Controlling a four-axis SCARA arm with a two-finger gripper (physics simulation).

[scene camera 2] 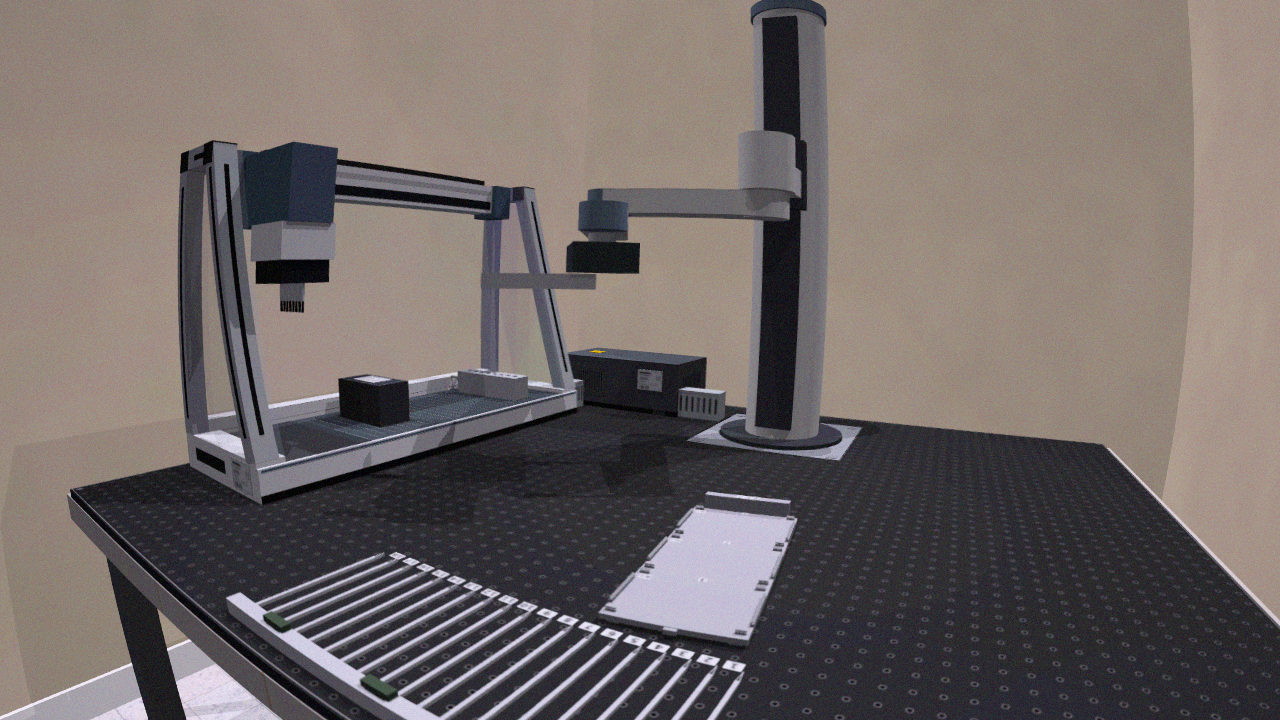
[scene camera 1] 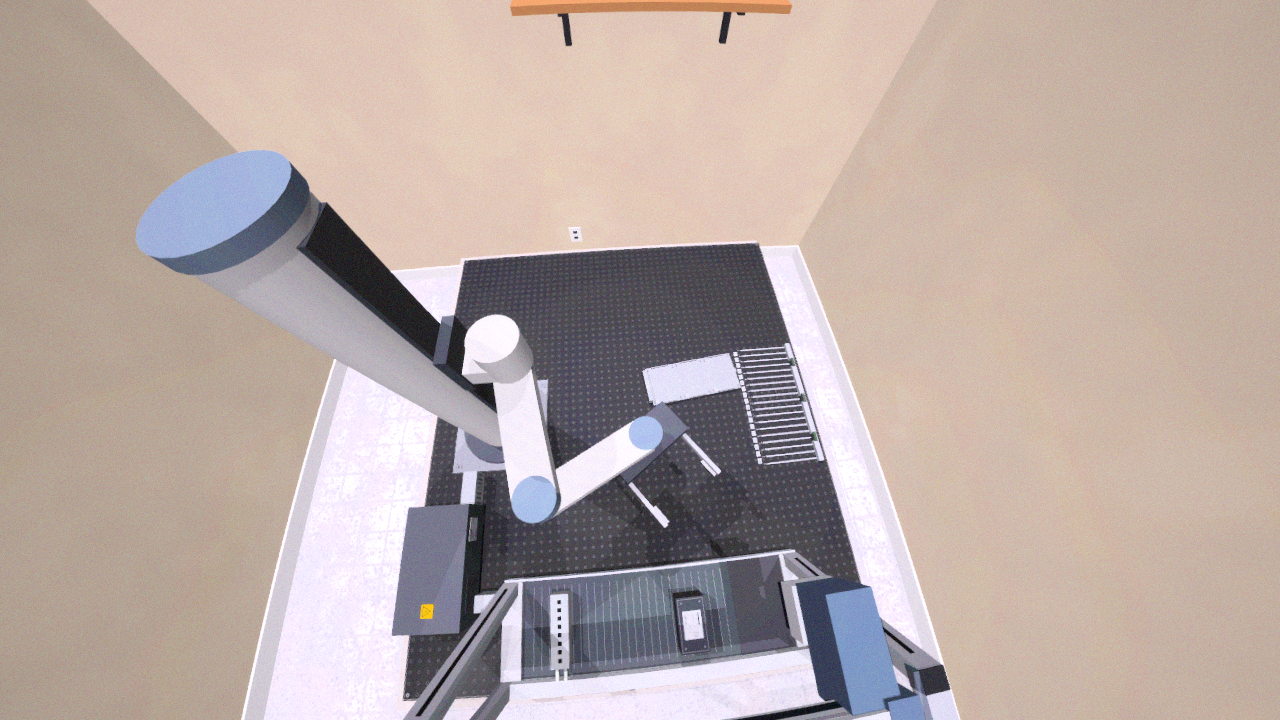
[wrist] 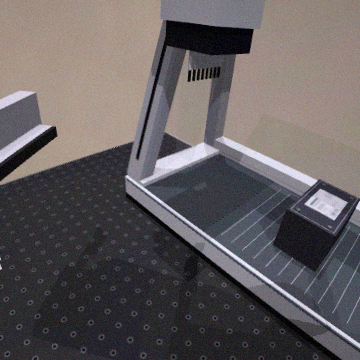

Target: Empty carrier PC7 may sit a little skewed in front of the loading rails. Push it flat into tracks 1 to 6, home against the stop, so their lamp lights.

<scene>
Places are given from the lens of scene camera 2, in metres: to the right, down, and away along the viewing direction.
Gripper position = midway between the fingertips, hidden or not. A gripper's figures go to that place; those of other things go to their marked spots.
my gripper (scene camera 2: 485, 280): -0.22, -0.11, 0.90
carrier PC7 (scene camera 2: 710, 579): 0.07, 0.22, 0.61
controller box (scene camera 2: 622, 366): -0.04, 0.01, 1.48
The marked spots on the controller box and the carrier PC7 are 0.89 m apart.
</scene>
